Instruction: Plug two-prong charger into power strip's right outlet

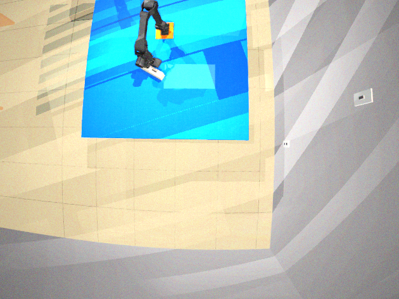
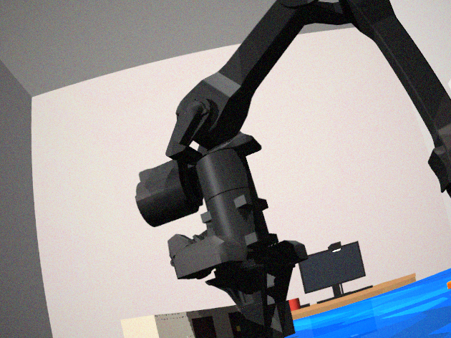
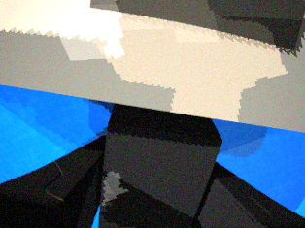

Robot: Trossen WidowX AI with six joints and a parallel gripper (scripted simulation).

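Now: gripper tip 2 cm short of the dark charger, 1 cm to the left of it and 1 cm below it.
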